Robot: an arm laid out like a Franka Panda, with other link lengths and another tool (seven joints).
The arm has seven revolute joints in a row. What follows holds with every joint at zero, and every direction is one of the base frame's.
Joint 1 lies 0.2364 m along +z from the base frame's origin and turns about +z.
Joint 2 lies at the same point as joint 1 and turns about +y.
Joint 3 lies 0.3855 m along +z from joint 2 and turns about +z.
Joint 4 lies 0.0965 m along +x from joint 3 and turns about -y.
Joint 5 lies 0.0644 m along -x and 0.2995 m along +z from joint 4 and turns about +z.
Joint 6 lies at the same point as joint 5 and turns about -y.
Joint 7 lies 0.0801 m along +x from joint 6 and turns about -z.
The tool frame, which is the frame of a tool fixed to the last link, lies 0.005 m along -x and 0.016 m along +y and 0.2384 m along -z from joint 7; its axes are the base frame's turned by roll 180, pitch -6 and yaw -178.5 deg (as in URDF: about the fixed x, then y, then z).
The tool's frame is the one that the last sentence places.
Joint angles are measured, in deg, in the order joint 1, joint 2, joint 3, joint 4, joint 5, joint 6, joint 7. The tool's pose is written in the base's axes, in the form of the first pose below.
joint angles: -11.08 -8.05 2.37 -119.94 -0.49 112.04 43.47
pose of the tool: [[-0.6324, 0.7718, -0.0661, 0.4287], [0.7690, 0.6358, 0.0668, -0.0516], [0.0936, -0.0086, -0.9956, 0.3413], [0, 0, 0, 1]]
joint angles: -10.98 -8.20 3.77 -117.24 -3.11 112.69 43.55
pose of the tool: [[-0.6666, 0.7452, -0.0140, 0.4442], [0.7452, 0.6668, 0.0110, -0.0504], [0.0175, -0.0031, -0.9998, 0.3618], [0, 0, 0, 1]]
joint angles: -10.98 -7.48 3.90 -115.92 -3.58 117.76 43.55
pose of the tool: [[-0.6725, 0.7354, 0.0832, 0.4718], [0.7375, 0.6753, -0.0065, -0.0532], [-0.0610, 0.0570, -0.9965, 0.3757], [0, 0, 0, 1]]
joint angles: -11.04 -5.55 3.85 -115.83 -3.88 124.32 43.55
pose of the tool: [[-0.6707, 0.7233, 0.1641, 0.5013], [0.7314, 0.6818, -0.0158, -0.0574], [-0.1233, 0.1094, -0.9863, 0.3752], [0, 0, 0, 1]]
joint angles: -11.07 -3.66 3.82 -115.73 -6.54 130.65 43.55
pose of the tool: [[-0.6771, 0.6968, 0.2369, 0.5279], [0.7063, 0.7056, -0.0566, -0.0658], [-0.2066, 0.1290, -0.9699, 0.3754], [0, 0, 0, 1]]
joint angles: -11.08 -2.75 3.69 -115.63 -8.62 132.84 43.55
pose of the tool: [[-0.6840, 0.6827, 0.2570, 0.5374], [0.6878, 0.7209, -0.0847, -0.0717], [-0.2432, 0.1188, -0.9627, 0.3738], [0, 0, 0, 1]]
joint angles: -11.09 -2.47 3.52 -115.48 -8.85 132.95 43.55
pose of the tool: [[-0.6833, 0.6838, 0.2562, 0.5388], [0.6879, 0.7204, -0.0880, -0.0741], [-0.2447, 0.1161, -0.9626, 0.3727], [0, 0, 0, 1]]
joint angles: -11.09 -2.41 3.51 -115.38 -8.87 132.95 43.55
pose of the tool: [[-0.6831, 0.6837, 0.2568, 0.5393], [0.6879, 0.7204, -0.0884, -0.0743], [-0.2454, 0.1163, -0.9624, 0.3730], [0, 0, 0, 1]]
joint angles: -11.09 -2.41 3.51 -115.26 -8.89 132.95 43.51
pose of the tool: [[-0.6831, 0.6829, 0.2587, 0.5398], [0.6871, 0.7211, -0.0890, -0.0744], [-0.2473, 0.1170, -0.9618, 0.3739], [0, 0, 0, 1]]
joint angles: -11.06 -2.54 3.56 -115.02 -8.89 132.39 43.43
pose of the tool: [[-0.6849, 0.6824, 0.2555, 0.5387], [0.6861, 0.7220, -0.0894, -0.0738], [-0.2455, 0.1141, -0.9627, 0.3755], [0, 0, 0, 1]]
